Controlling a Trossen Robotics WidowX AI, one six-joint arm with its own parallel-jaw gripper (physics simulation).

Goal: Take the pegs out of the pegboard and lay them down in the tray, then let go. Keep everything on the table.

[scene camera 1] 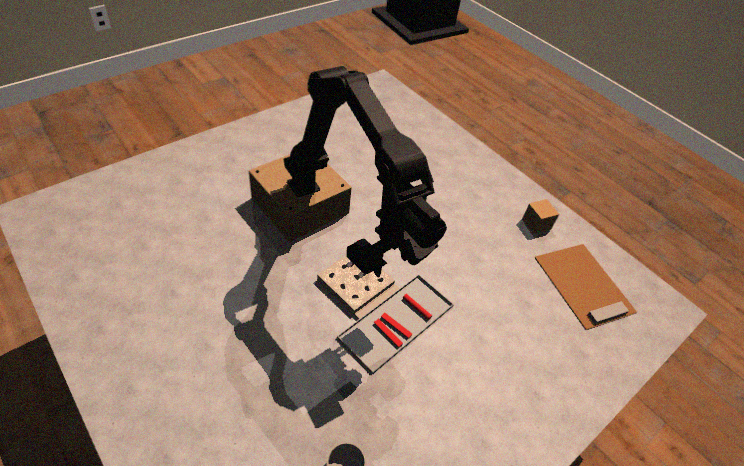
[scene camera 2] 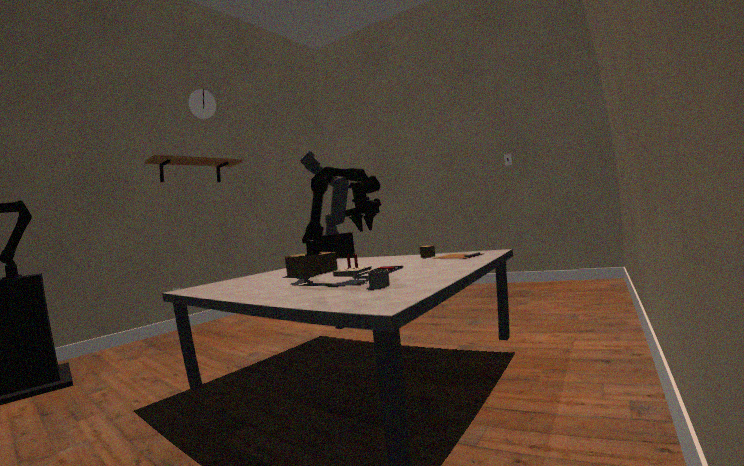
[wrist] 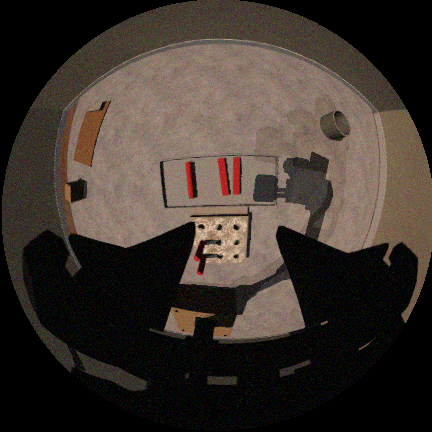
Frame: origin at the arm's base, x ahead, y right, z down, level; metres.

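Seen in the pictures: gripper, fingertip midpoint: (scene camera 1: 390,267) (scene camera 2: 366,230) (wrist: 236,229); arm's base at its link origin: (scene camera 1: 303,185) (scene camera 2: 313,254) (wrist: 204,322).
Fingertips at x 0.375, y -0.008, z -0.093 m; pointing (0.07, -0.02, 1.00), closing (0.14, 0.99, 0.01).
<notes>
Pixels of each thing's top centre, then the offset from my fingertips to it. "spot": a spot on its surface instead.
- shallow tray at a spot on its surface: (scene camera 1: 424,296) (wrist: 175,185) spot: dz +0.188, dx -0.001, dy -0.124 m
- middle peg at its top centre: (wrist: 222,176) (scene camera 1: 396,324) dz +0.180, dx +0.036, dy -0.020 m
- outer peg at its top centre: (wrist: 236,175) (scene camera 1: 388,332) dz +0.180, dx +0.044, dy +0.007 m
- speckled pegboard at its top centre: (wrist: 218,238) (scene camera 1: 358,279) (scene camera 2: 353,268) dz +0.167, dx -0.103, dy -0.002 m
- grey cup at its top centre: (scene camera 1: 346,461) (wrist: 342,122) (scene camera 2: 377,270) dz +0.136, dx +0.250, dy +0.233 m
- wooden block at its top centre: (scene camera 1: 544,208) (wrist: 67,192) (scene camera 2: 427,246) dz +0.131, dx -0.056, dy -0.553 m
- brown board at its top centre: (scene camera 1: 586,280) (wrist: 84,131) (scene camera 2: 458,253) dz +0.176, dx +0.159, dy -0.518 m
- pale bar at a spot on its surface: (scene camera 1: 608,312) spot: dz +0.176, dx +0.253, dy -0.495 m
Three red pegs lie apart in the shallow tray (scene camera 1: 433,299) (wrist: 175,185): one peg (scene camera 1: 417,306) (wrist: 191,180) stands off from a middle peg (scene camera 1: 396,325) (wrist: 223,177) and an outer peg (scene camera 1: 388,333) (wrist: 236,176). The speckled pegboard (scene camera 1: 354,286) (wrist: 228,235) sits beside the tray. Two red pegs stand upright in it: one peg (scene camera 2: 348,261) and another peg (scene camera 2: 355,261); in scene camera 1 the gripper hides them. My gripper (scene camera 2: 365,228) (wrist: 236,229) is open and empty, high above the pegboard, fingers pointing down.
The arm stands on a wooden box (scene camera 1: 299,211). A grey cup (scene camera 1: 347,454) (scene camera 2: 378,278) (wrist: 334,125) stands beyond the tray. A wooden block (scene camera 1: 543,209) (scene camera 2: 427,251) (wrist: 77,190) and a brown board (scene camera 1: 576,279) (wrist: 91,137) with a pale bar (scene camera 1: 608,312) are off to one side.
</notes>
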